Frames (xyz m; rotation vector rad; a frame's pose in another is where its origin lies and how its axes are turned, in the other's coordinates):
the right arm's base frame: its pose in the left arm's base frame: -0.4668 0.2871 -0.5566 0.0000 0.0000 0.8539
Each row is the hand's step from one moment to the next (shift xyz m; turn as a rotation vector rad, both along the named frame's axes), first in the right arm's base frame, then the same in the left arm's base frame.
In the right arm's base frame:
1: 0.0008 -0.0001 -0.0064 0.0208 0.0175 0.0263
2: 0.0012 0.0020 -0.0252 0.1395 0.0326 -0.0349
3: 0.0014 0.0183 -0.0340 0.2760 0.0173 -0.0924
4: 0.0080 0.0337 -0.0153 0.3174 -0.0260 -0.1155
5: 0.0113 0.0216 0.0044 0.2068 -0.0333 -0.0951
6: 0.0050 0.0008 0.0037 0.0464 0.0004 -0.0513
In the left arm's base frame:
1: 0.0006 0.0005 -0.0064 0.0005 0.0272 0.0263
2: -0.0007 0.0022 -0.0252 0.0671 0.1266 -0.0349
3: -0.0129 0.0131 -0.0340 0.1683 0.2194 -0.0924
4: -0.0201 0.0282 -0.0153 0.2281 0.2222 -0.1155
5: -0.0089 0.0227 0.0044 0.1610 0.1340 -0.0951
6: 0.0027 0.0043 0.0037 0.0302 0.0352 -0.0513

